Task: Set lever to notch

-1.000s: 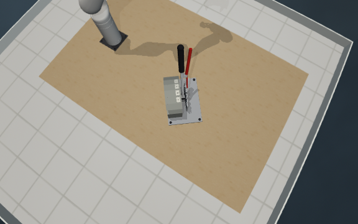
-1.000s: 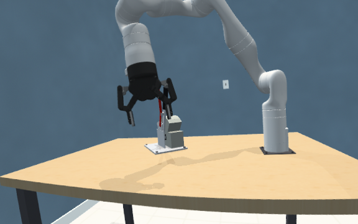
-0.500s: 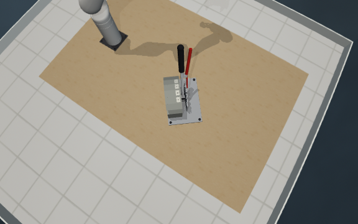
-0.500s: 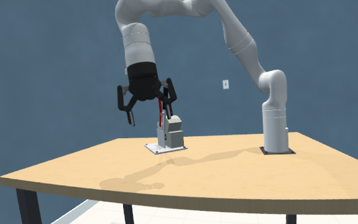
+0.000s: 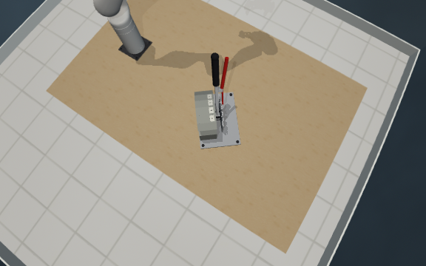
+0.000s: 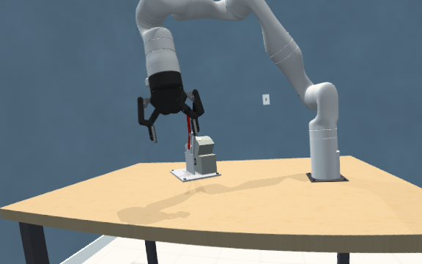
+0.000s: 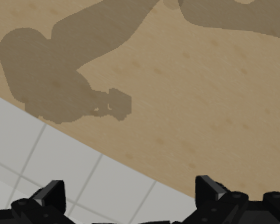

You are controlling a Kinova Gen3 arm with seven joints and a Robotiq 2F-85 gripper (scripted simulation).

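The red bar is 16 cm ahead of my hand, 42 cm to the right of it and 1 cm below it.
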